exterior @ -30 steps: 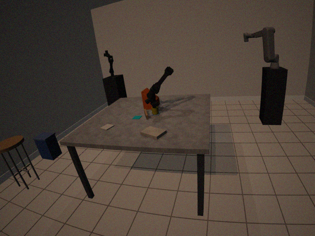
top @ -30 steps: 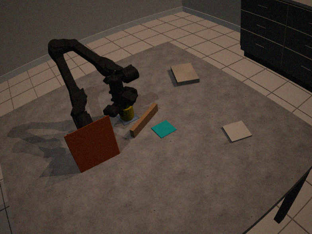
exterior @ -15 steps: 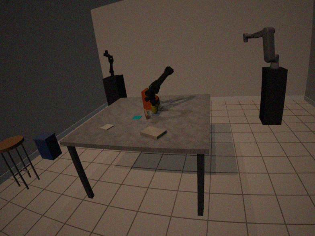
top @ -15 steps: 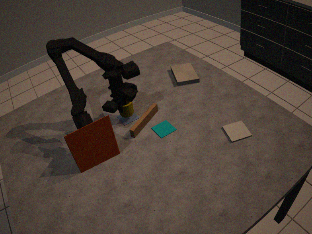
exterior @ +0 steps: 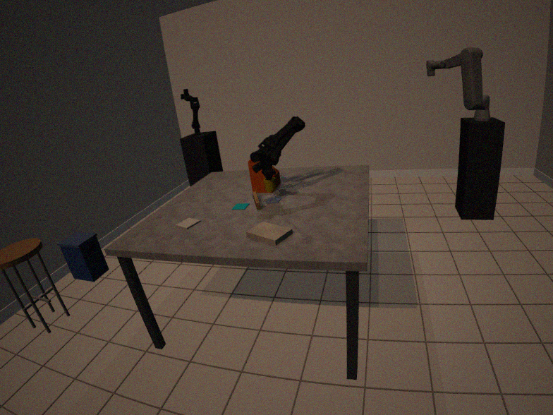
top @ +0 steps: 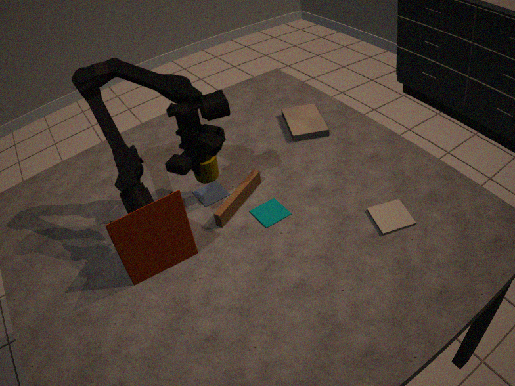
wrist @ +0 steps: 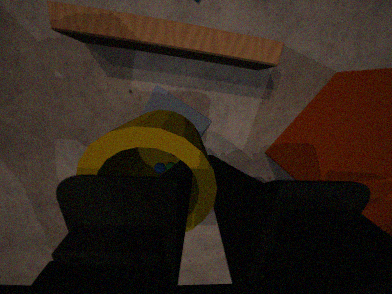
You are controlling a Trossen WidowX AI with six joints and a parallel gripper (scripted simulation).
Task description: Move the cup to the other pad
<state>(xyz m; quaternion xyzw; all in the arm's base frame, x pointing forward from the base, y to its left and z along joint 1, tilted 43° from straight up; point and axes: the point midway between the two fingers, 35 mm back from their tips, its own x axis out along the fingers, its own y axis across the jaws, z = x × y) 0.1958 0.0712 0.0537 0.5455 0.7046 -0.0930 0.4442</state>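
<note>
Now: gripper tip 110 mm short of the teal pad, 150 mm to the left of it and 110 mm above it. The rest, counted from my gripper tip: wooden block (70 mm ahead, 60 mm to the right, 90 mm below); then yellow cup (20 mm ahead, 20 mm to the left); then pale blue pad (20 mm ahead, 20 mm to the left, 110 mm below).
</note>
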